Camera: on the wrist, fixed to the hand. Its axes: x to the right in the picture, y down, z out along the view.
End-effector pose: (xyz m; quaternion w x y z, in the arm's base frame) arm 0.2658 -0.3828 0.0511 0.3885 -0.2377 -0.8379 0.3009
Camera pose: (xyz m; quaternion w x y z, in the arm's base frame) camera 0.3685 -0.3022 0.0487 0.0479 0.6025 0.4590 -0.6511
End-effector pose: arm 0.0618 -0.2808 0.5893 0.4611 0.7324 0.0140 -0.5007
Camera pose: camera 0.1694 -0.2464 0.6547 0.5412 0.5043 -0.6454 -0.1901
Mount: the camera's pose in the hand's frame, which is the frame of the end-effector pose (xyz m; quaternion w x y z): -0.0104 0.0754 -0.1061 0.7051 0.1620 -0.1919 0.6631
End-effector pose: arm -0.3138 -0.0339 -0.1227 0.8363 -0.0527 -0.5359 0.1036
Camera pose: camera -0.2306 0.0395 -0.1915 0.4267 -0.2371 -0.4866 0.7245
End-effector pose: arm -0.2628 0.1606 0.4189 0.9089 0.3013 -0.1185 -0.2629
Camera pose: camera -0.2012 0.2691 0.3804 0.7437 0.2307 -0.5004 0.3787
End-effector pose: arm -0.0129 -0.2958 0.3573 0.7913 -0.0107 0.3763 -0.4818
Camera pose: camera -0.0229 -0.2107 0.2587 0.9514 0.2777 0.0425 0.1261
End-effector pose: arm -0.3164 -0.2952 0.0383 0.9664 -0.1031 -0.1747 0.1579
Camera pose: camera -0.3067 -0.2440 -0.0814 0.5599 -0.0017 -0.2147 0.8003
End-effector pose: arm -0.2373 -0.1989 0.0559 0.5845 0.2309 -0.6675 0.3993
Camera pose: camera -0.2303 -0.0720 0.0258 0.0181 0.1085 0.6713 -0.7330
